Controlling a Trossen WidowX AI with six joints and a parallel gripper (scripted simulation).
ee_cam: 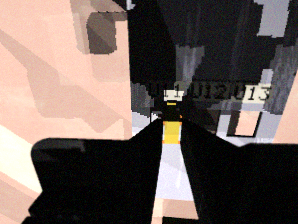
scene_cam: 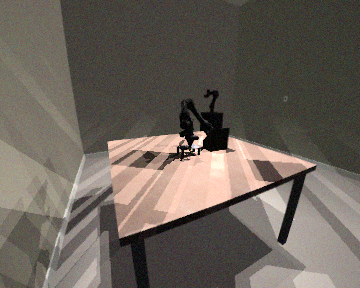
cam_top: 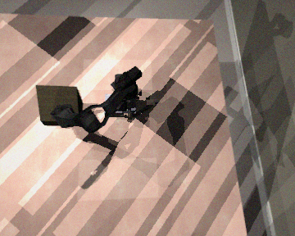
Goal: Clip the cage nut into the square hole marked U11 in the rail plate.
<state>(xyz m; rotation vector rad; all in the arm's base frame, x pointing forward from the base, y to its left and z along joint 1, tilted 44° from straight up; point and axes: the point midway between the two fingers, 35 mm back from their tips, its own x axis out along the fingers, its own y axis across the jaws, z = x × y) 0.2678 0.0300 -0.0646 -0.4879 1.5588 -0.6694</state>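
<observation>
My gripper tip is now 10 mm above the cage nut. The rest, counted from my gripper tip: label strip (30 mm to the right, 20 mm ahead, 10 mm below).
</observation>
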